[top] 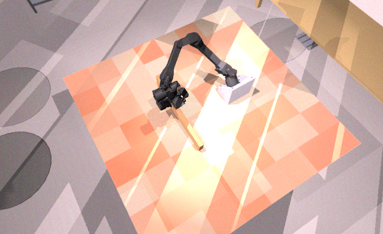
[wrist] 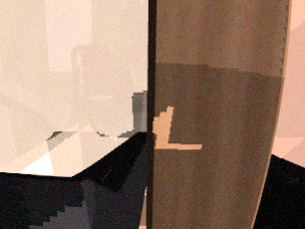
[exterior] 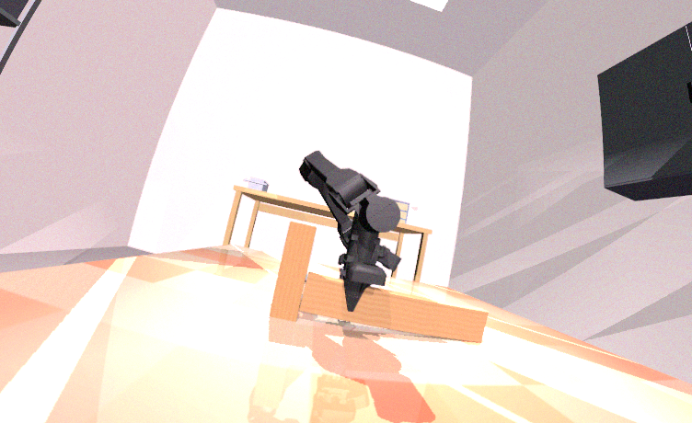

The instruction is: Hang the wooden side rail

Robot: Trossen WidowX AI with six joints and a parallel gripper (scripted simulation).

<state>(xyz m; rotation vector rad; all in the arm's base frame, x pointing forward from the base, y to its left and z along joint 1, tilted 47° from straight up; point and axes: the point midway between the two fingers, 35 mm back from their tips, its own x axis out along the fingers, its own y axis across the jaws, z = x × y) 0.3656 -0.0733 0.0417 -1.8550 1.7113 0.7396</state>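
Now: the headboard post 120 mm to the right of my gripper tip and 50 mm above it.
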